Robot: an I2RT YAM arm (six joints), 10 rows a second.
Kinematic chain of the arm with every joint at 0, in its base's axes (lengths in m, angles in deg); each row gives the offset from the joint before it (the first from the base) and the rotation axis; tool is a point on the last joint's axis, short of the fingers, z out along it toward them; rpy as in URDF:
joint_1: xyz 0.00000 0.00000 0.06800 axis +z
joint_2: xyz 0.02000 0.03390 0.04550 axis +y
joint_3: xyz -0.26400 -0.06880 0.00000 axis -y
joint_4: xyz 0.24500 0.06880 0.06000 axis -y
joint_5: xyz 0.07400 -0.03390 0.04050 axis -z
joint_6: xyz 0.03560 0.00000 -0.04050 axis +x
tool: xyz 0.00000 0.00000 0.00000 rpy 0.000 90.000 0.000
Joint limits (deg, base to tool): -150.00..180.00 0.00..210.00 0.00..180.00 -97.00..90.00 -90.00..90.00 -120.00..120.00
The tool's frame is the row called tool.
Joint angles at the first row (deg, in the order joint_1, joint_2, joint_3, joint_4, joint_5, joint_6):
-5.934, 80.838, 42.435, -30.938, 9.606, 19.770
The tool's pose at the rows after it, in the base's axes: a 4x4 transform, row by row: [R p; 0 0 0 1], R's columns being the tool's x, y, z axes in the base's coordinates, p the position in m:
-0.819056 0.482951 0.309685 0.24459; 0.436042 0.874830 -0.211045 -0.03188; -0.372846 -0.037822 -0.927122 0.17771; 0 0 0 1
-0.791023 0.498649 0.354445 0.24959; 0.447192 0.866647 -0.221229 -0.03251; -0.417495 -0.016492 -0.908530 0.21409; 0 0 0 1
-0.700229 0.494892 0.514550 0.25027; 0.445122 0.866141 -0.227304 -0.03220; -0.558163 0.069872 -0.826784 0.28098; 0 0 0 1
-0.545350 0.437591 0.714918 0.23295; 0.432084 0.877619 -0.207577 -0.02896; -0.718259 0.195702 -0.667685 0.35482; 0 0 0 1
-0.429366 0.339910 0.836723 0.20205; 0.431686 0.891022 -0.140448 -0.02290; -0.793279 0.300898 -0.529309 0.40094; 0 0 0 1
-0.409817 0.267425 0.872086 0.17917; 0.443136 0.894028 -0.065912 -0.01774; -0.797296 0.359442 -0.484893 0.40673; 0 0 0 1
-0.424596 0.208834 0.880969 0.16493; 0.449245 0.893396 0.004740 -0.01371; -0.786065 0.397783 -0.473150 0.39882; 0 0 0 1
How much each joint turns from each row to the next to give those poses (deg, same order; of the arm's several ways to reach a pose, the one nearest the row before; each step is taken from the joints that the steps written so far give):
-0.022, -0.502, 2.427, -4.000, 0.634, 0.983
0.021, -2.537, 6.183, -5.857, 0.328, 0.918
0.001, -5.246, 9.378, -4.154, -0.612, 0.416
-0.001, -6.534, 8.830, -0.633, -2.339, 0.043
0.003, -6.228, 4.505, -0.395, -4.566, 0.547
-0.001, -4.875, -1.487, -0.393, -4.460, 0.809
0.001, -3.826, -3.411, 0.219, -4.086, 0.394

